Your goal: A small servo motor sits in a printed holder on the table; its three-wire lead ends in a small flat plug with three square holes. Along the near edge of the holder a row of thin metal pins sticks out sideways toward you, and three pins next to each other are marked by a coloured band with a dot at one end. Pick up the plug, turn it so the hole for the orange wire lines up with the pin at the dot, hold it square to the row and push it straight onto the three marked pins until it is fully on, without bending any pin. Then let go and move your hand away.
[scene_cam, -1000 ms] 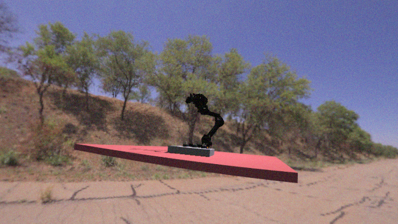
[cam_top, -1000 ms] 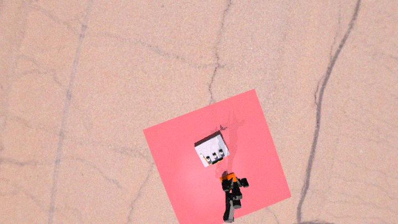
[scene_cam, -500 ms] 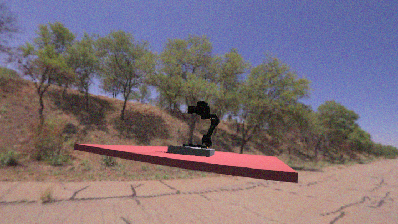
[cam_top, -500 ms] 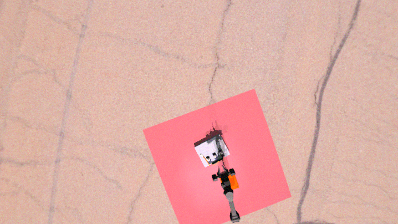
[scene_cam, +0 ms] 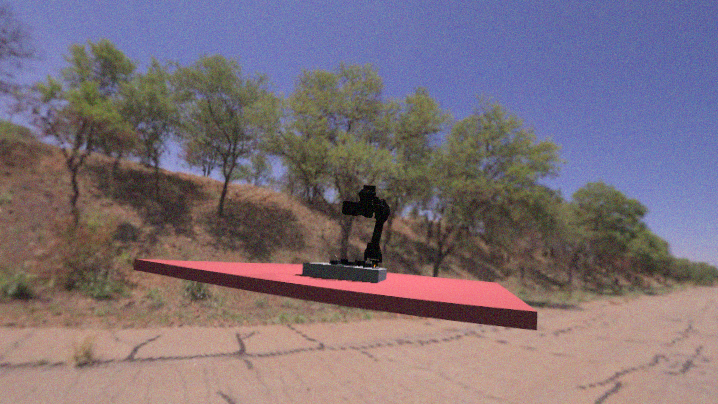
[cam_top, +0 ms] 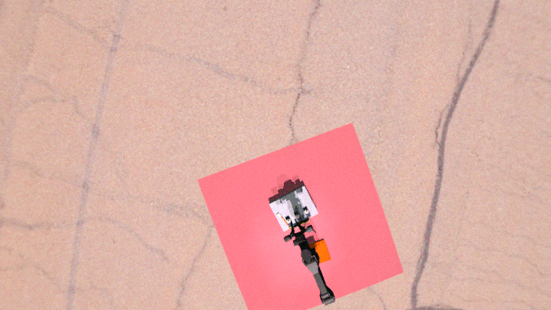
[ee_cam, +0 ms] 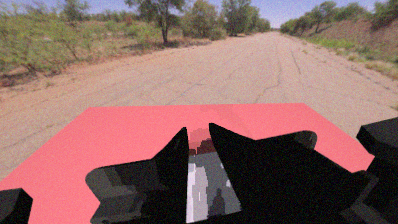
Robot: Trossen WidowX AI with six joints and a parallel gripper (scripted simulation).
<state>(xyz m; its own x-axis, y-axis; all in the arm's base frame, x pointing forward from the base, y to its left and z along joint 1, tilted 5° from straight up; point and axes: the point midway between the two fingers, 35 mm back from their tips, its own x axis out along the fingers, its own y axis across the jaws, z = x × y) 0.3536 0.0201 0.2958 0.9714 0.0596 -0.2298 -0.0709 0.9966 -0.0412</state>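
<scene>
My gripper tip is now 13 cm past the yellow band, 5 cm to the left of it and 20 cm above it. Round my gripper tip: low grey slab: 3 cm ahead, 2 cm to the right, 25 cm below.
</scene>
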